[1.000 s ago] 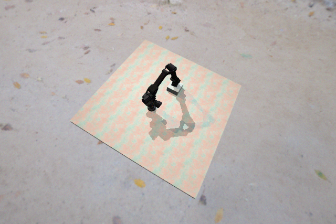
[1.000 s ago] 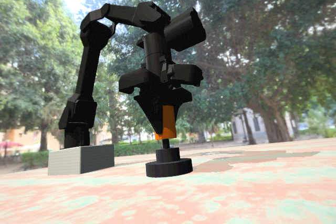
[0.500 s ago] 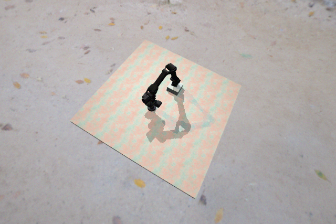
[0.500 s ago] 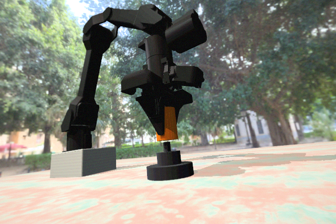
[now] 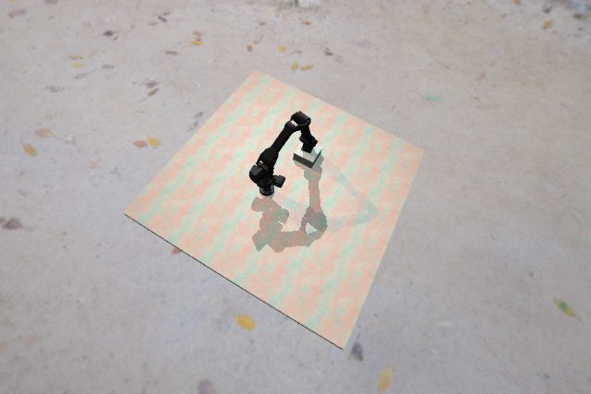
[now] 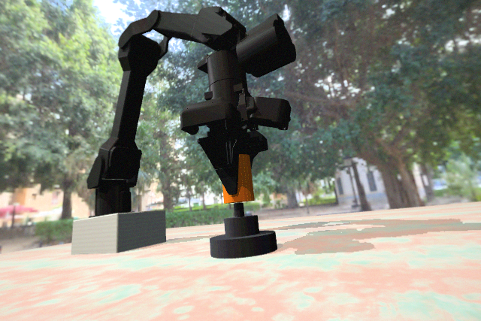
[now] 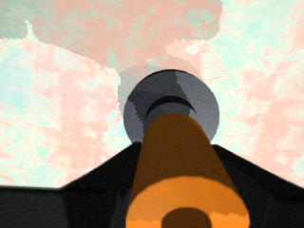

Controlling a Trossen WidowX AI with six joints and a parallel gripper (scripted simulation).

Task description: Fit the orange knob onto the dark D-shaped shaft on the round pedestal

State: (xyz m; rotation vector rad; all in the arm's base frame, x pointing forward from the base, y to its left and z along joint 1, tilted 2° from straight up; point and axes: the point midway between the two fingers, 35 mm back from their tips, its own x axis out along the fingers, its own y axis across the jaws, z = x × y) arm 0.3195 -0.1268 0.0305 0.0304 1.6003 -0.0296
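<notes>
My gripper tip is 20 mm below the orange knob. From my gripper tip the other things lie so: round pedestal (40 mm below).
</notes>
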